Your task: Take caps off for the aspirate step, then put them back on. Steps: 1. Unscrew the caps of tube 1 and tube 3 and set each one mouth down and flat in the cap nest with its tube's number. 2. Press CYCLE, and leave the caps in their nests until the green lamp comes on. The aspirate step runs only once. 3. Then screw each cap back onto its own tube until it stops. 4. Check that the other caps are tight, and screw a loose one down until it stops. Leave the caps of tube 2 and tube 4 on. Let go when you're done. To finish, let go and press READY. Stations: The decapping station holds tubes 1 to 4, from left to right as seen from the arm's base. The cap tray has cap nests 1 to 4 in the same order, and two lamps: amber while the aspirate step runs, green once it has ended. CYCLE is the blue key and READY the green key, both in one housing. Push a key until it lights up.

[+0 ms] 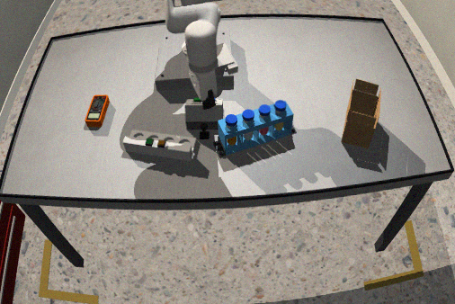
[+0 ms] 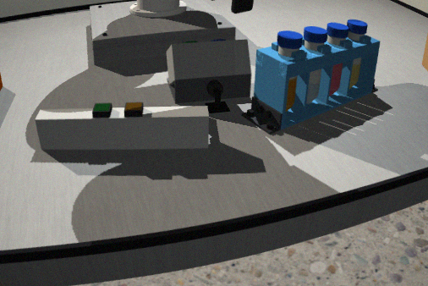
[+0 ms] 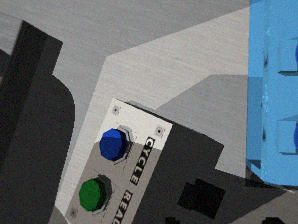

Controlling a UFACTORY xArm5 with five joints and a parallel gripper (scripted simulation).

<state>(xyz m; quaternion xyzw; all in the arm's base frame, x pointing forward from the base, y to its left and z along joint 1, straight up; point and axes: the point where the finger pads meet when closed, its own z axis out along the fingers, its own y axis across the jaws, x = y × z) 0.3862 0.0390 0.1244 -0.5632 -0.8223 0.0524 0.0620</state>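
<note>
My hand is 17 cm to the right of the blue cap and 6 cm above it. Round my hand: blue key: 11 cm below, 9 cm behind, 1 cm to the left; then green key: 11 cm below, 10 cm behind, 3 cm to the right; then grey key housing: 12 cm below, 8 cm behind, 1 cm to the right.
</note>
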